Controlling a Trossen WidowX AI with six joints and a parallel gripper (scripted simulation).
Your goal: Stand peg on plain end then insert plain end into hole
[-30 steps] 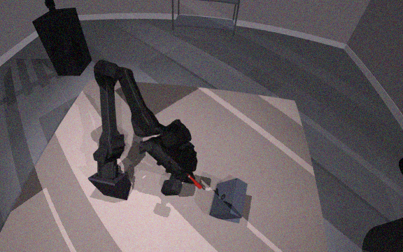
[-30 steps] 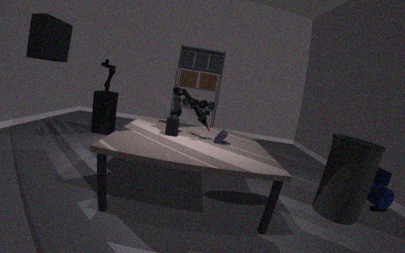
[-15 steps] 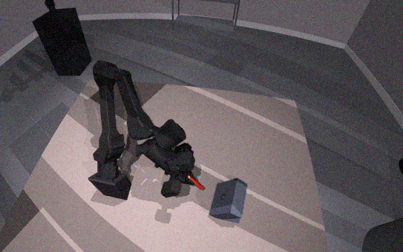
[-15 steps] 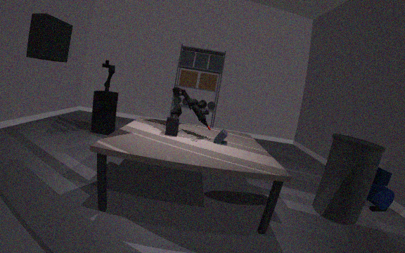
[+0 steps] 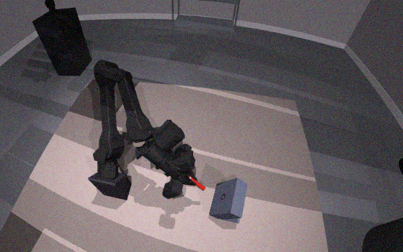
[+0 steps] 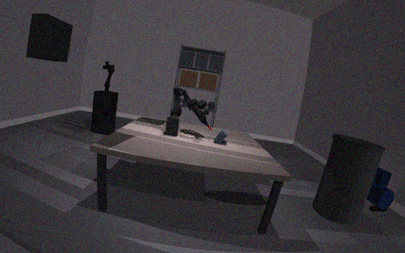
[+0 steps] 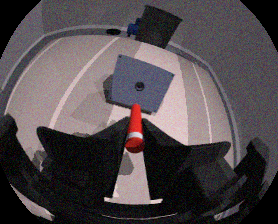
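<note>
Right now the sloped panel is 120 mm ahead of my gripper tip, 30 mm to the right of it and 70 mm below it. From my gripper tip the other things lie so: red peg (10 mm behind, 10 mm above).
</note>
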